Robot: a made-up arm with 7 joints.
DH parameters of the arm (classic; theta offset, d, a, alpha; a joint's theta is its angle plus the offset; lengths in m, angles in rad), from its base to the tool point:
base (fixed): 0 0 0 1.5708
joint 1: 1.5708 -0.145 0 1.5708
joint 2: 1.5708 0 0 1.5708
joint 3: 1.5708 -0.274 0 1.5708
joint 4: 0 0 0 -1.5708
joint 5: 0 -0.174 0 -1.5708
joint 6: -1.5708 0 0 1.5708
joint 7: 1.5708 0 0 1.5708
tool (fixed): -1.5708 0 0 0
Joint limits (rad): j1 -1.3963..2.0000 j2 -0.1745..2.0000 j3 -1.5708..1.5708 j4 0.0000..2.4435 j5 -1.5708..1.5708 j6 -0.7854..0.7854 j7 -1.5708..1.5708
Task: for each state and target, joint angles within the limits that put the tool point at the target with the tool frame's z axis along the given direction. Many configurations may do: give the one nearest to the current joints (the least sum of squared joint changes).
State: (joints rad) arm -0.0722 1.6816 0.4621 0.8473 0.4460 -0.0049 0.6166
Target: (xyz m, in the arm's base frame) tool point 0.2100 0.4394 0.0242 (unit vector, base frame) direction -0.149 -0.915 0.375
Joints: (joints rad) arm -0.5427 2.0000 -0.0302 1.2946 -0.1338 0.7854 0.7327
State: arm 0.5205 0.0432 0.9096 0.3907 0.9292 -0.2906 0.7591
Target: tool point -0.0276 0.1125 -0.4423 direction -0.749 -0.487 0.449
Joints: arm -0.1213 -0.1563 0.9533 0.2621 0.9477 -0.3627 1.0083
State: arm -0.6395 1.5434 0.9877 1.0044 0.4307 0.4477 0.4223
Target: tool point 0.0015 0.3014 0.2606 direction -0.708 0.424 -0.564
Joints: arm 0.0740 2.0000 1.4500 1.7073 0.5629 0.3762 0.6456
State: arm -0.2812 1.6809 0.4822 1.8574 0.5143 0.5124 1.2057
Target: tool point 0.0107 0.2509 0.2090 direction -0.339 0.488 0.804
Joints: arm 0.1184 2.0000 1.3295 2.1270 1.1970 0.5082 1.5636
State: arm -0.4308 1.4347 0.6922 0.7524 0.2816 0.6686 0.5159
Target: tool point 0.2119 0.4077 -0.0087 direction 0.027 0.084 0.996
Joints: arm -0.7889 1.8148 0.4573 1.4801 0.5880 0.7464 1.1606
